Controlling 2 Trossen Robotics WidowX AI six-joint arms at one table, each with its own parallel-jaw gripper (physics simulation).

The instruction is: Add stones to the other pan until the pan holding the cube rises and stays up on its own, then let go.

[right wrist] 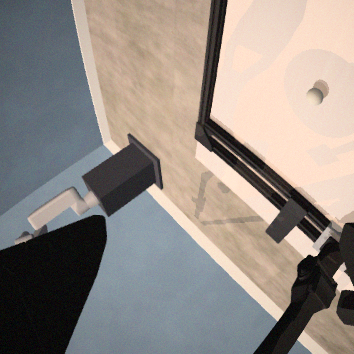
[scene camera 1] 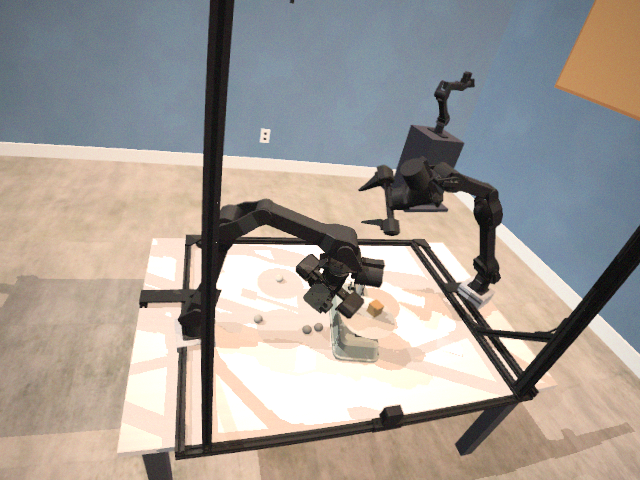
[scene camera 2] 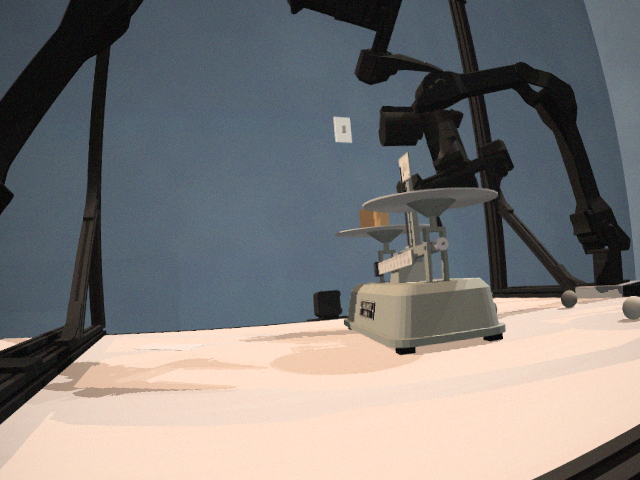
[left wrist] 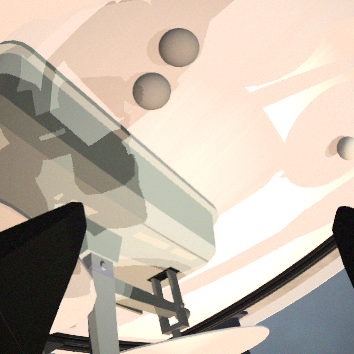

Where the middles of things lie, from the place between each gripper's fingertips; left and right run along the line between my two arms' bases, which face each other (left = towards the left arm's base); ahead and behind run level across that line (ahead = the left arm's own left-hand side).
Right now the balance scale [scene camera 2: 413,309] is 230 mm below my right hand, 130 mm behind it and 10 mm to the right of it.
I see the balance scale 120 mm to the right of my left hand, 30 mm below it and 10 mm ahead of it.
